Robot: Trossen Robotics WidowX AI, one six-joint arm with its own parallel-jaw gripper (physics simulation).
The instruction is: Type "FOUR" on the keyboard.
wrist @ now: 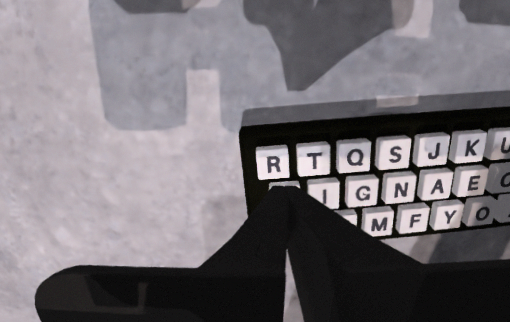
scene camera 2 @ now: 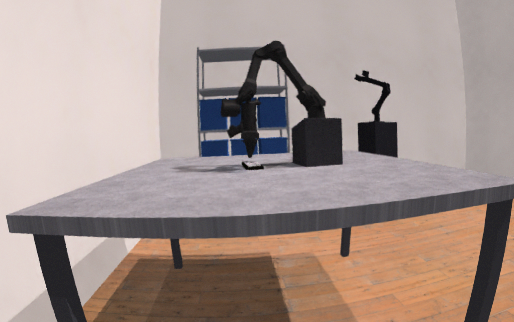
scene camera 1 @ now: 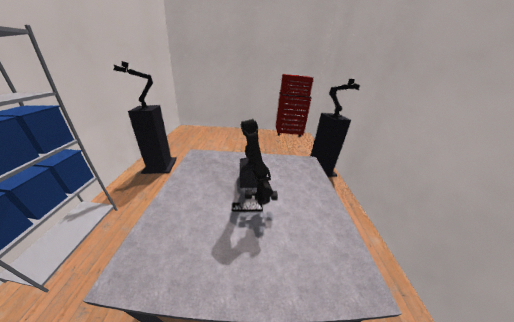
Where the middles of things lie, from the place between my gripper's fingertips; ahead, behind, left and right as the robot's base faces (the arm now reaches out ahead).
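Labels:
My gripper's 4 cm above the black keyboard [wrist: 331, 130], and it's 2 cm past the keyboard and 8 cm to the left of it.

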